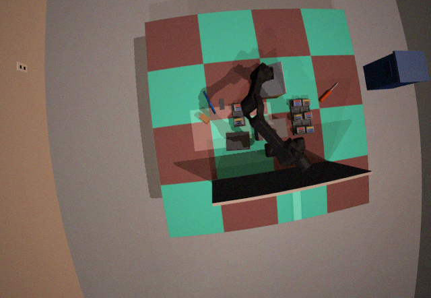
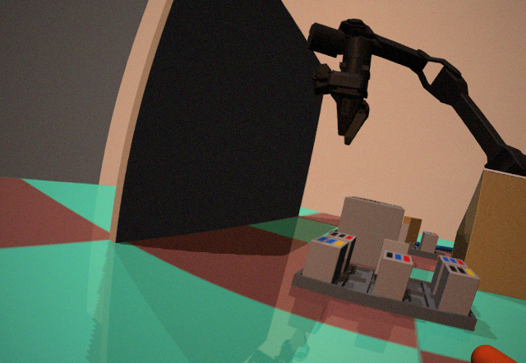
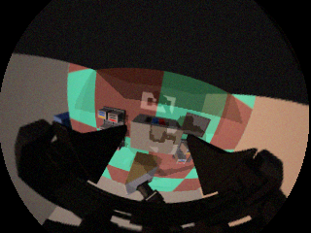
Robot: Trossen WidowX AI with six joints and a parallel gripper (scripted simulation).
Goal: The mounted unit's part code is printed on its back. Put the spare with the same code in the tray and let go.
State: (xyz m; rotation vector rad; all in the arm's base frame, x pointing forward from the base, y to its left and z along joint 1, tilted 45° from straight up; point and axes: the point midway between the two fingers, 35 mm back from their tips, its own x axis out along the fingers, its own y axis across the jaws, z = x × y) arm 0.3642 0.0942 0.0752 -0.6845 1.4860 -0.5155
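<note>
Right now the small tan spare is 150 mm behind my gripper tip, 220 mm to the left of it and 160 mm below it. Round my gripper tip: grey tray 30 mm behind, 180 mm to the right, 190 mm below; then tall black panel 160 mm ahead, 10 mm to the left, 30 mm above; then mounted unit 80 mm behind, 150 mm below.
</note>
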